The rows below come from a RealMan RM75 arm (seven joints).
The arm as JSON. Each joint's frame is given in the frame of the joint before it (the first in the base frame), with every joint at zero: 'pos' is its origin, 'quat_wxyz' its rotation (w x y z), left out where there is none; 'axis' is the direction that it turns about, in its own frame. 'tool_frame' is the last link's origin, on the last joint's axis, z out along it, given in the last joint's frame.
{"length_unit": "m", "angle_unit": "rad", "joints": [
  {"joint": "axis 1", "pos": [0.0, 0.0, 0.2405], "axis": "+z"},
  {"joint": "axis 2", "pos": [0.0, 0.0, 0.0], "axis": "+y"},
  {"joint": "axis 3", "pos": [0.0, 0.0, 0.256], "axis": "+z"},
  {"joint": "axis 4", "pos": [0.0, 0.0, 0.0], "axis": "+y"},
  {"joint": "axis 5", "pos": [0.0, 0.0, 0.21], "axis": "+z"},
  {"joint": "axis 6", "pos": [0.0, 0.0, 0.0], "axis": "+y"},
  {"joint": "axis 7", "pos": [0.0, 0.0, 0.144], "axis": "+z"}
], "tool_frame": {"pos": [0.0, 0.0, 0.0]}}
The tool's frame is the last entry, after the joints.
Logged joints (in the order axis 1, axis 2, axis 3, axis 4, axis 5, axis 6, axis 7), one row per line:
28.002 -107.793 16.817 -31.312 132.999 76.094 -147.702
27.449 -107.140 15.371 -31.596 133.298 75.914 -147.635
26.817 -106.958 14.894 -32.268 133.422 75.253 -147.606
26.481 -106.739 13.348 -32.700 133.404 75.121 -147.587
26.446 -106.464 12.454 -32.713 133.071 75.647 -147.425
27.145 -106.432 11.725 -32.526 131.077 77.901 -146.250
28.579 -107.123 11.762 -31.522 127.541 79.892 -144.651
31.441 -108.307 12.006 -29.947 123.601 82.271 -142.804
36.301 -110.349 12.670 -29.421 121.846 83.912 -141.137
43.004 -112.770 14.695 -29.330 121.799 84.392 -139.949
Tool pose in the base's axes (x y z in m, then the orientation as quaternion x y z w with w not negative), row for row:
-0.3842 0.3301 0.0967 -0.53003 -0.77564 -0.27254 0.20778
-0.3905 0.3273 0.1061 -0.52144 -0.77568 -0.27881 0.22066
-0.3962 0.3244 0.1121 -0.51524 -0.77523 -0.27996 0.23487
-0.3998 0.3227 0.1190 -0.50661 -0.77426 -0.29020 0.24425
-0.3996 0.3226 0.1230 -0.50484 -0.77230 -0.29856 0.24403
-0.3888 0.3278 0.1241 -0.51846 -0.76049 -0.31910 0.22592
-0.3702 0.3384 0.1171 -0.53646 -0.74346 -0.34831 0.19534
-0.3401 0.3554 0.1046 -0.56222 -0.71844 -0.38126 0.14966
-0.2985 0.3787 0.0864 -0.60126 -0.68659 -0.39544 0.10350
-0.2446 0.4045 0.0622 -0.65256 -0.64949 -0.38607 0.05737
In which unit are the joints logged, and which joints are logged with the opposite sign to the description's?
The joints are logged in degrees. Opposite sign: axis 1, axis 4.
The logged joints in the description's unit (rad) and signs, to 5 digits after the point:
-0.48873 -1.88134 0.29351 0.54650 2.32127 1.32809 -2.57789
-0.47908 -1.86995 0.26827 0.55145 2.32649 1.32495 -2.57672
-0.46804 -1.86677 0.25995 0.56318 2.32865 1.31341 -2.57621
-0.46218 -1.86295 0.23297 0.57072 2.32834 1.31111 -2.57588
-0.46157 -1.85815 0.21736 0.57095 2.32253 1.32029 -2.57305
-0.47377 -1.85759 0.20464 0.56769 2.28773 1.35963 -2.55254
-0.49880 -1.86965 0.20529 0.55016 2.22601 1.39438 -2.52464
-0.54875 -1.89031 0.20954 0.52267 2.15724 1.43590 -2.49240
-0.63357 -1.92595 0.22113 0.51349 2.12661 1.46454 -2.46331
-0.75056 -1.96821 0.25648 0.51191 2.12579 1.47292 -2.44257

